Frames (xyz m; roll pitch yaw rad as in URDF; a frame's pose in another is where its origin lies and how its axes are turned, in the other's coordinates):
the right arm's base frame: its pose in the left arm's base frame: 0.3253 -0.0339 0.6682 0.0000 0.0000 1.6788
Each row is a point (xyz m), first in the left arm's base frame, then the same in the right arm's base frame.
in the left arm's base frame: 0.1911 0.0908 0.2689
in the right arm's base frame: 0.1384 0.1200 -0.3993
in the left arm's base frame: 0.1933 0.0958 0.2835
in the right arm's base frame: 0.1432 0.1173 -0.3847
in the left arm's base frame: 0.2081 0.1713 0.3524
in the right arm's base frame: 0.2166 0.0944 -0.3158
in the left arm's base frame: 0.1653 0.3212 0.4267
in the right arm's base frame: 0.3703 0.1208 -0.2415
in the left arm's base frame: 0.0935 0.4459 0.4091
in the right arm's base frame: 0.5020 0.1787 -0.2591
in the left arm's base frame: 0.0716 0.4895 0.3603
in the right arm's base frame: 0.5477 0.1958 -0.3079
